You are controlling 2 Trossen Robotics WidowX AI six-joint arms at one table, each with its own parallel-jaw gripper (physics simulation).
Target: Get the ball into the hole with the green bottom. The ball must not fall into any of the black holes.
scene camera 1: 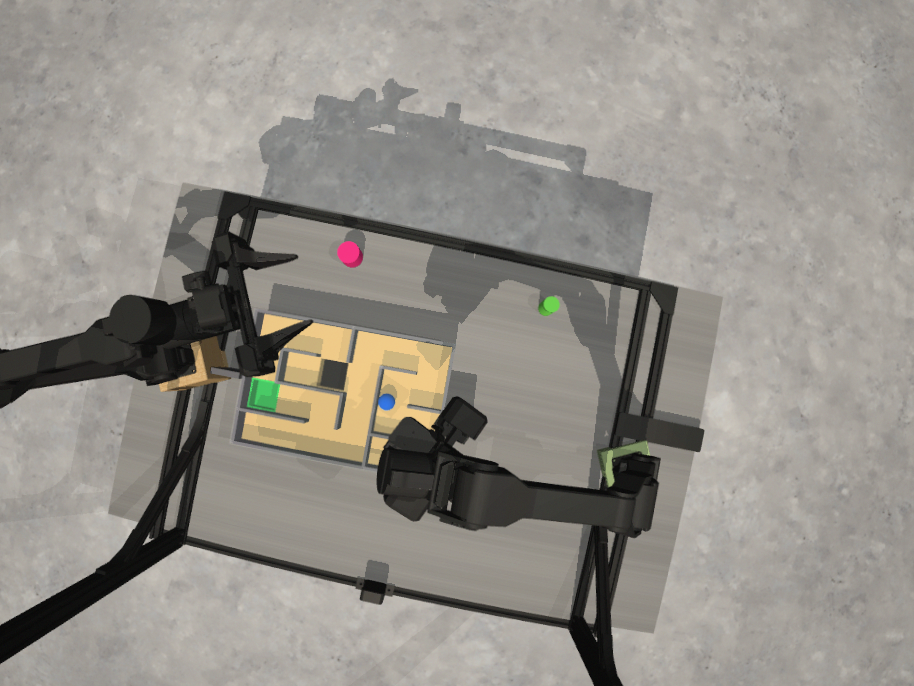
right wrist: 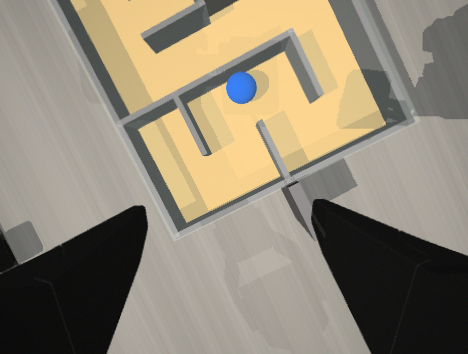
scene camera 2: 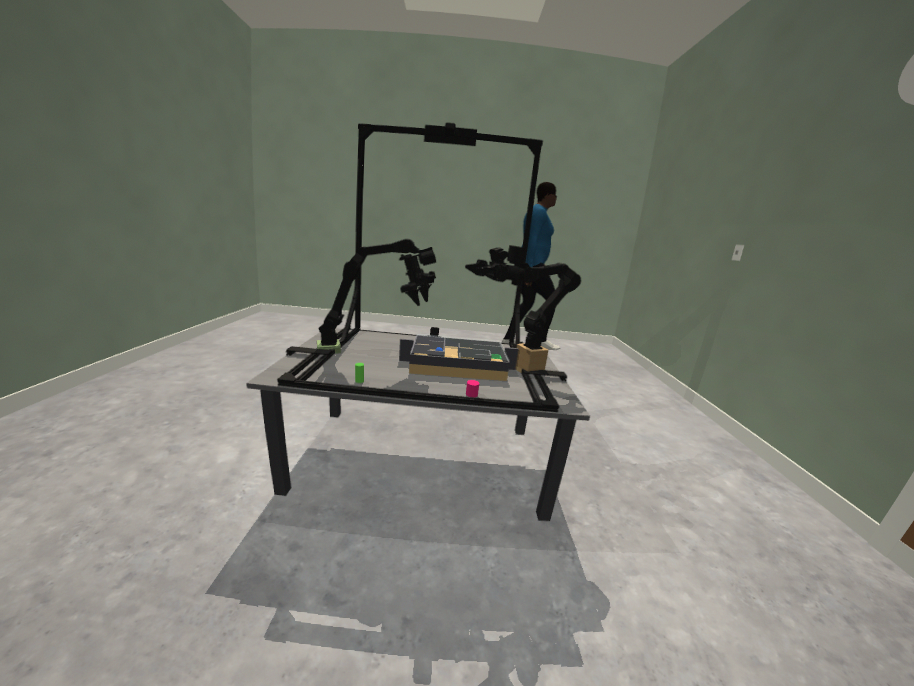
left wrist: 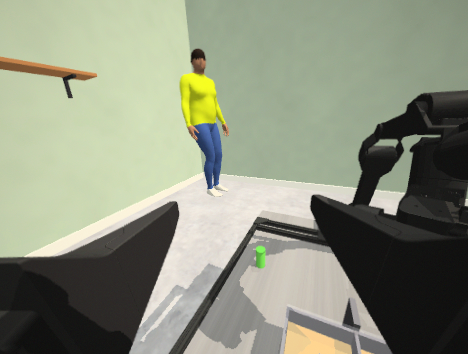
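The maze board lies on the table. The blue ball rests on its floor, in the right part in scene camera 1, beside a long inner wall. The green-bottomed hole is near the left edge there. A black hole lies between ball and green hole. My left gripper is open and empty, high above the board's left side. My right gripper is open and empty, above the board's near right corner; its arm hides that corner.
A grey handle sticks out from the board's edge. A pink cylinder and a green cylinder stand on the table. A wooden block is beneath the left arm. A black frame edges the table.
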